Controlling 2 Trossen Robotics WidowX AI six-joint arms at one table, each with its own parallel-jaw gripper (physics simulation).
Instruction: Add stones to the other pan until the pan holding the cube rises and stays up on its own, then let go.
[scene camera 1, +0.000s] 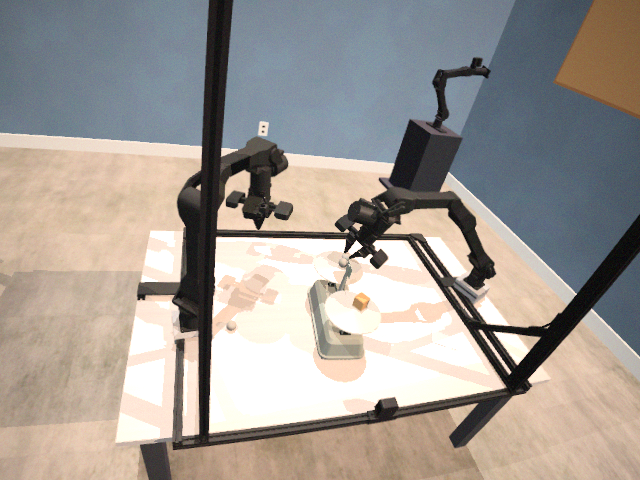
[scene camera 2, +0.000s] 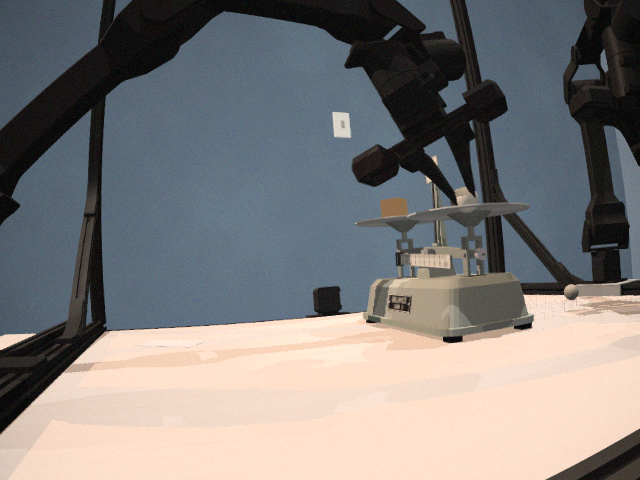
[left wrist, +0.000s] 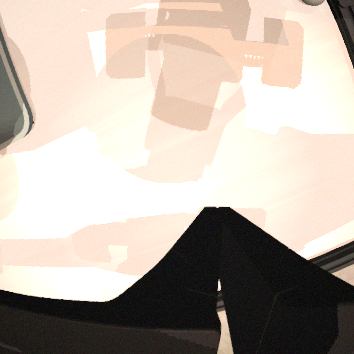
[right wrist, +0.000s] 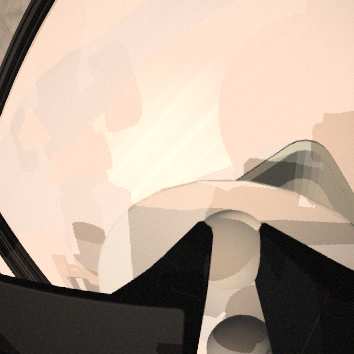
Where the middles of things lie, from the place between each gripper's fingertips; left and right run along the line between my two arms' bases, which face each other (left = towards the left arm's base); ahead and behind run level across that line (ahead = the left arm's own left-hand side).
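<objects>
With the grey balance scale (scene camera 2: 439, 302) as the reference, my right gripper is 6 cm to the right of it, 13 cm past it and 3 cm above it.
Counted from my left hand, the scale sits 20 cm to the right of it, 23 cm behind it and 8 cm below it.
</objects>
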